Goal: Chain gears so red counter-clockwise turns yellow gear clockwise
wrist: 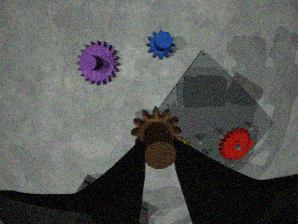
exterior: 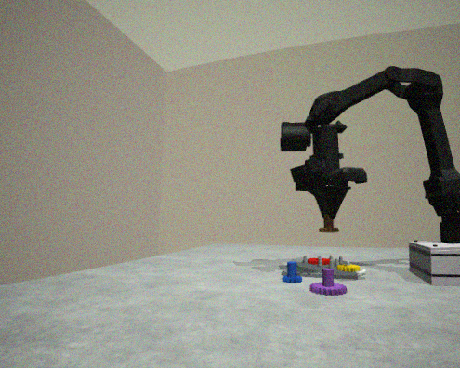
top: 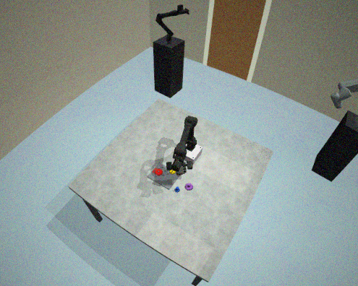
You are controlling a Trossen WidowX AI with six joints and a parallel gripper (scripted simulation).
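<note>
Now: gripper tip 17 cm to the left of the red gear, 12 cm above it and 4 cm short of it. Also, from my gripper tip: brown gear 1 cm below; blue gear 12 cm below, 7 cm ahead, 4 cm to the left; yellow gear 11 cm below, 9 cm to the right, 4 cm behind.
</note>
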